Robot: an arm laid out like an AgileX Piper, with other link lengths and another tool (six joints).
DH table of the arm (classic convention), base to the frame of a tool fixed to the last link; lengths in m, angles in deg. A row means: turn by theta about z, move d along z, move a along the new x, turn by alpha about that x. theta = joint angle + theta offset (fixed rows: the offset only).
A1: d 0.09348  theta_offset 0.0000  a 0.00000  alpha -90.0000
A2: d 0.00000  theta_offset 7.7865  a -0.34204  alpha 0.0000
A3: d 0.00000  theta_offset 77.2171  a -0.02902  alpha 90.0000
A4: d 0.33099  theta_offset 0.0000  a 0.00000  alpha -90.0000
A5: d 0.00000  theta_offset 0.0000  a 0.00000  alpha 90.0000
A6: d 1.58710  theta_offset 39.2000  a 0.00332  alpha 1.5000
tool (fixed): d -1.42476  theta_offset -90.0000  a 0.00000  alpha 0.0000
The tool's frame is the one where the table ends.
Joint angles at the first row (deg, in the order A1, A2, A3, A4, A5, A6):
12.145, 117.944, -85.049, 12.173, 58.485, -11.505
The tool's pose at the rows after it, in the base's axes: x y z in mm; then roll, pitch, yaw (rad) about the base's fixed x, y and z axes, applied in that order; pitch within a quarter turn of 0, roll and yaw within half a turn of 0:
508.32 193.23 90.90 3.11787 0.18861 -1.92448
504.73 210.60 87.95 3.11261 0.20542 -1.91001
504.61 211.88 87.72 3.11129 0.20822 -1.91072
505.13 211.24 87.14 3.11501 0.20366 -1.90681
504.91 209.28 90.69 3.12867 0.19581 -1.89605
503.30 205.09 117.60 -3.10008 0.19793 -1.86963
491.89 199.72 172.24 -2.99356 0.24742 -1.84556
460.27 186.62 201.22 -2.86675 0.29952 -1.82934
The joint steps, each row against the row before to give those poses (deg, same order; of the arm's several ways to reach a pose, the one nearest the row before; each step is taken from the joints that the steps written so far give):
2.049, 0.000, 0.000, 0.876, -1.598, 0.000
1.656, 0.475, 0.000, 1.186, -0.816, 0.041
0.094, 0.050, 0.001, 0.209, -0.086, 0.000
0.000, 0.090, -0.109, -0.380, 0.000, 0.001
0.000, -0.476, 0.002, -0.929, 0.106, -0.001
0.000, -3.057, -0.003, -1.837, 0.461, 0.001
0.000, -7.325, 2.204, -0.746, -1.450, -0.001
0.000, -9.638, 9.525, -0.667, -7.535, 0.001

